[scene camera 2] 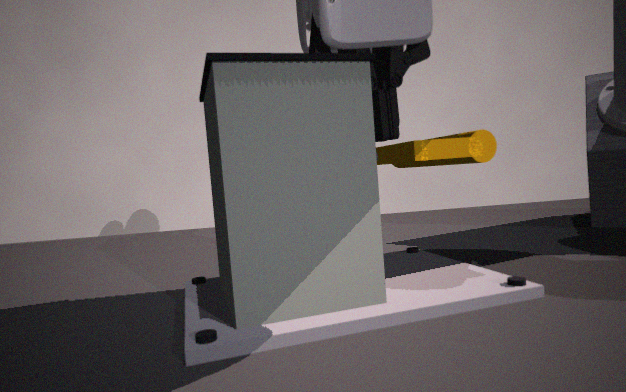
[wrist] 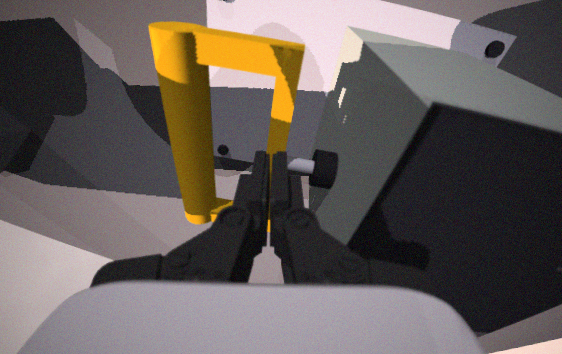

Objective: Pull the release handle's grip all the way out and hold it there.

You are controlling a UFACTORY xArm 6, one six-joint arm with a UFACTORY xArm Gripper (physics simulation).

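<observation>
The release handle is a yellow rectangular frame with a thick round grip (scene camera 2: 483, 146) (wrist: 187, 130) on its outer side, away from the housing. A short pale rod (wrist: 302, 166) joins the frame's inner bar to a black collar (wrist: 325, 168) on the side of the grey-green housing (scene camera 2: 300, 175) (wrist: 385, 125). My gripper (scene camera 2: 387, 139) (wrist: 271, 173) is shut and empty, pointing down. In the scene view its tips are just above the handle's inner end beside the housing. In the wrist view they cover part of the inner bar; the grip is to their left. Contact cannot be told.
The housing has a dark top (scene camera 2: 290, 57) (wrist: 475, 200) and stands on a white base plate (scene camera 2: 490, 277) (wrist: 400, 20) with black bolts (scene camera 2: 516, 281) (wrist: 494, 49) at its corners. A dark grey block (scene camera 2: 605, 190) stands at the far right of the scene view.
</observation>
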